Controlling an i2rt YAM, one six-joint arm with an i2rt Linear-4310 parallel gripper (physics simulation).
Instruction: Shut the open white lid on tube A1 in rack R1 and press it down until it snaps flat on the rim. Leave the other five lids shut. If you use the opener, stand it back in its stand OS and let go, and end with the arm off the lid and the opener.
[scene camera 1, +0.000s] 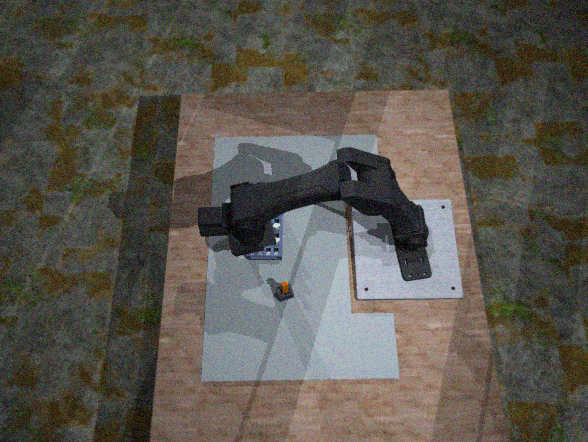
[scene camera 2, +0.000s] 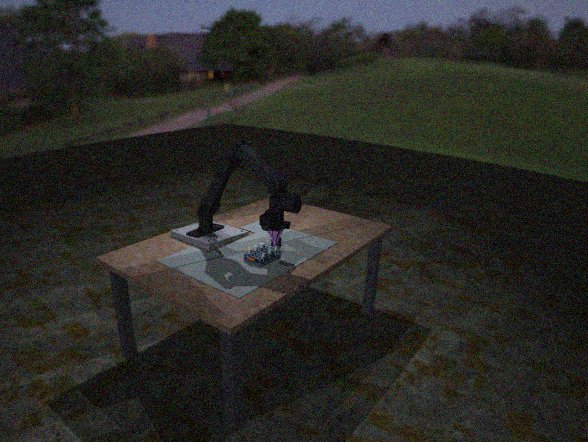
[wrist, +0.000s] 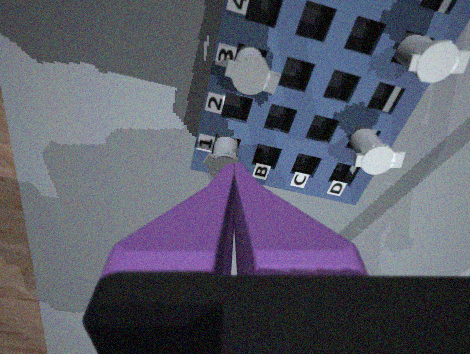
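Where they show: gripper, fingertip midpoint: (scene camera 1: 253, 248) (scene camera 2: 275, 245) (wrist: 234, 176); arm's base at its link origin: (scene camera 1: 408, 240) (scene camera 2: 205, 231).
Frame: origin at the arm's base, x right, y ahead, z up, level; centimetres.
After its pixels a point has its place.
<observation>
The blue rack R1 (scene camera 1: 272, 255) @(y 33.9, x 1.1, z 0.9 cm) (scene camera 2: 256, 259) @(y 34.7, x 11.8, z -0.9 cm) (wrist: 300, 95) @(y 35.7, x 5.9, z 1.0 cm) stands on the grey mat. Tube A1 (wrist: 225, 147) @(y 38.5, x 3.7, z 1.9 cm) stands in its corner hole by the labels 1 and A's column. Its white lid (wrist: 218, 164) @(y 38.8, x 3.4, z 2.8 cm) is partly hidden behind the fingertips, so I cannot tell whether it lies flat. My gripper (wrist: 234, 176) @(y 38.1, x 2.8, z 2.7 cm) (scene camera 2: 275, 244) @(y 38.1, x 2.8, z 2.7 cm) is shut and empty, its purple tips over or against that lid. White lids show shut on the tube at A3 (wrist: 251, 71) @(y 37.9, x 7.2, z 2.8 cm) and on two tubes (wrist: 380, 160) @(y 32.4, x 4.2, z 2.8 cm) (wrist: 436, 61) @(y 32.0, x 8.1, z 2.8 cm) in column D. The orange opener (scene camera 1: 285, 287) @(y 32.0, x -8.6, z 5.4 cm) stands in its dark stand (scene camera 1: 283, 295) @(y 32.7, x -9.3, z 1.2 cm).
The arm's metal base plate (scene camera 1: 440, 250) @(y -7.3, x -3.7, z -0.3 cm) (scene camera 2: 210, 242) @(y 11.1, x 10.7, z 0.7 cm) lies on the wooden table (scene camera 1: 325, 410) @(y 27.2, x -35.6, z -2.4 cm) (scene camera 2: 150, 280) @(y 10.5, x 46.3, z -2.3 cm), beside the grey mat (scene camera 1: 360, 350) @(y 16.9, x -24.1, z -2.0 cm) (scene camera 2: 240, 290) @(y 42.4, x 34.5, z -2.0 cm). The arm reaches over the rack and hides much of it in the first scene view. Dark shadows cross the mat.
</observation>
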